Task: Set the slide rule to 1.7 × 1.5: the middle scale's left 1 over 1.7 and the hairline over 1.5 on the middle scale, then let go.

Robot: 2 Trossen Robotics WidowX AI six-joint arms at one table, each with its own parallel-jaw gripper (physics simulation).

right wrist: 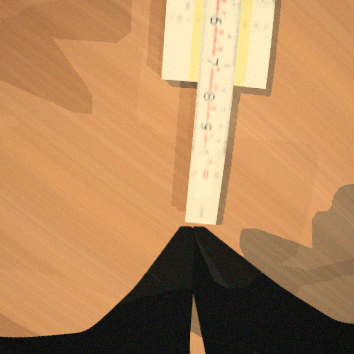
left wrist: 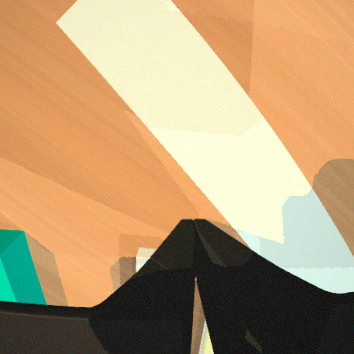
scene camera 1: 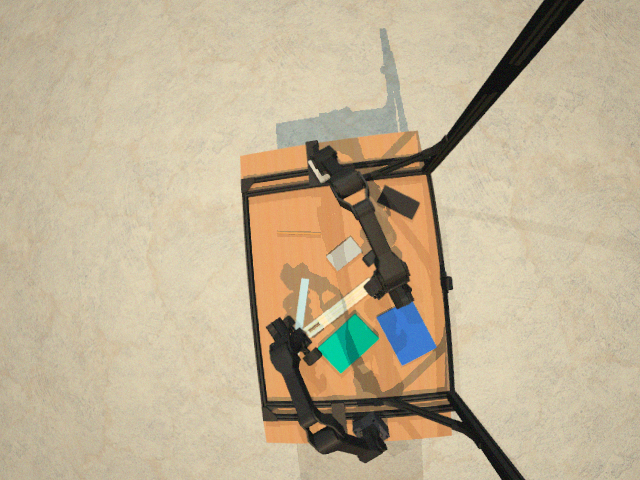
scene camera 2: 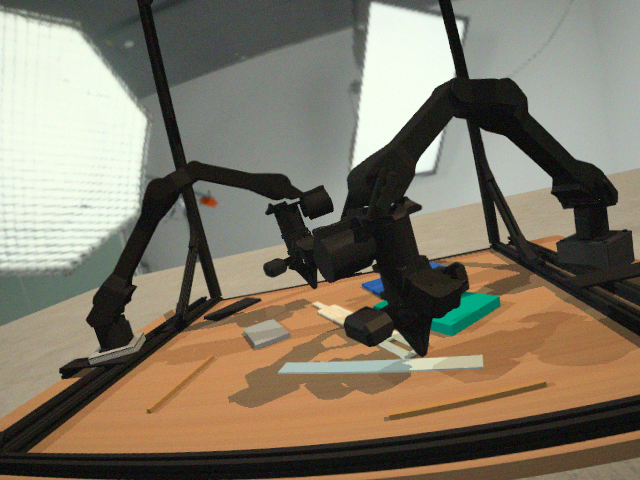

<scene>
green block: left wrist 27, 287; scene camera 1; scene camera 2; not seen in the right wrist view (out of frame)
same spot on green block: (scene camera 2: 473, 306) = (scene camera 1: 333, 361)
</scene>
